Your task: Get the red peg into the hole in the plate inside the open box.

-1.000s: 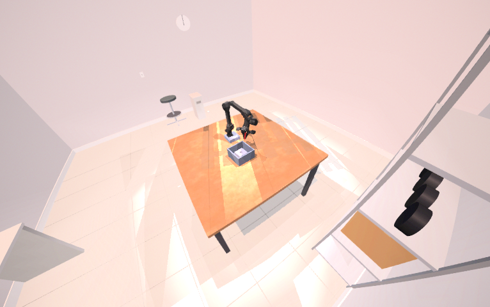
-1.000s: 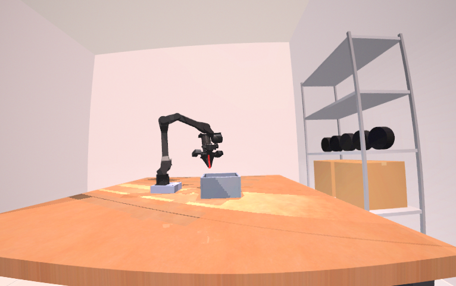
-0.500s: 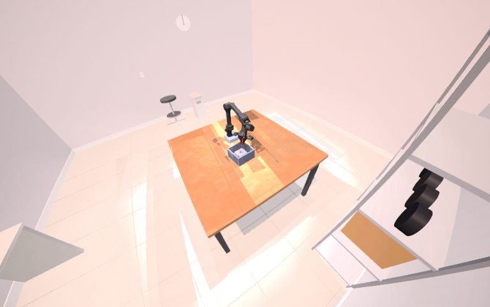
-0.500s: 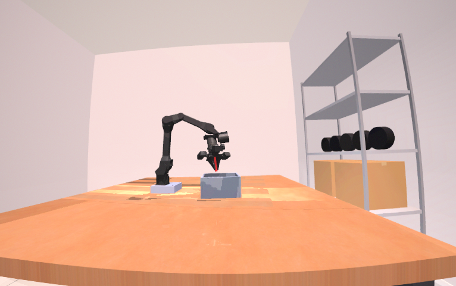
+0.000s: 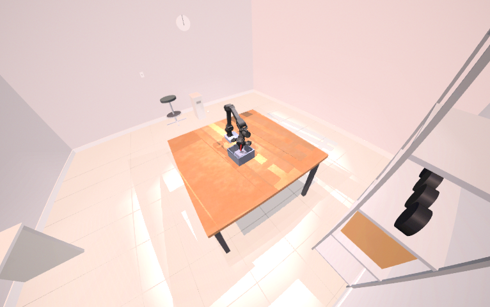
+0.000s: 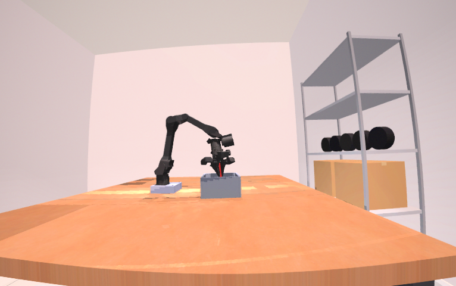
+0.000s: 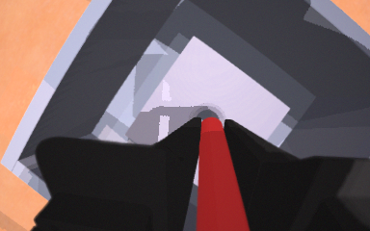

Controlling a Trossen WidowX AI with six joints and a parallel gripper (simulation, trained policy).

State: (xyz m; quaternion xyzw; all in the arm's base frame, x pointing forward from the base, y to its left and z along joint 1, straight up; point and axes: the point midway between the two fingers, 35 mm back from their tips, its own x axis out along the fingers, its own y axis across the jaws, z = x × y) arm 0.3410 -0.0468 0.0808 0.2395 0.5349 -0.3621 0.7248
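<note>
The red peg is 1 cm behind my gripper tip, 1 cm to the left of it and 3 cm above it. The rest, counted from my gripper tip: plate: 4 cm below; grey box: 6 cm below.
</note>
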